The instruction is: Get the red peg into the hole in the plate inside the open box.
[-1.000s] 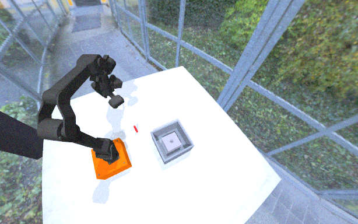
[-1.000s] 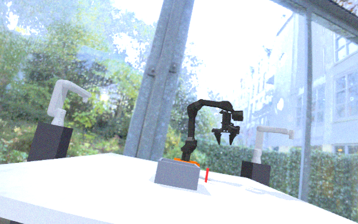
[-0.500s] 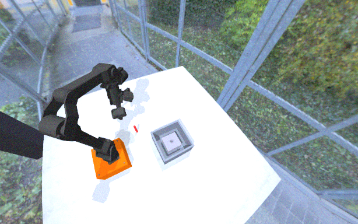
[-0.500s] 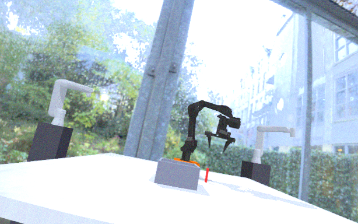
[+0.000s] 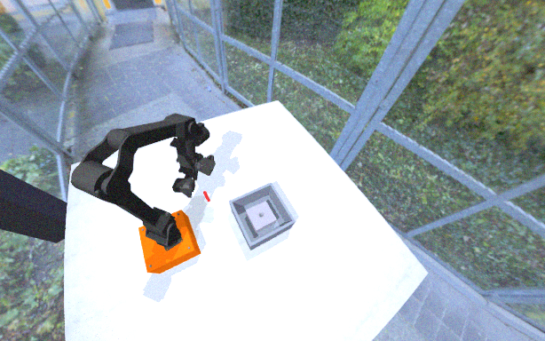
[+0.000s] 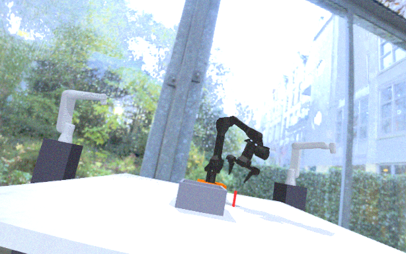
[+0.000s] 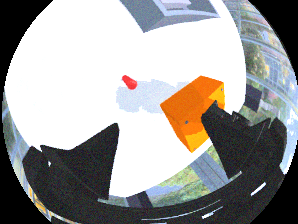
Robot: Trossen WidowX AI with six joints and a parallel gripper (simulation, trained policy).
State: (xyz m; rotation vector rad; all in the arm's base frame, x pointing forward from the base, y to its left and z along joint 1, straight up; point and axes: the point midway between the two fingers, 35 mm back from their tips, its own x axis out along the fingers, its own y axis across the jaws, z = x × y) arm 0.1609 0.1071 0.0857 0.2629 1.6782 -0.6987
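My gripper tip is now 100 mm above the red peg and 30 mm short of it. The rest, counted from my gripper tip: pale plate (210 mm to the right, 160 mm ahead, 90 mm below); then grey box (210 mm to the right, 160 mm ahead, 110 mm below).
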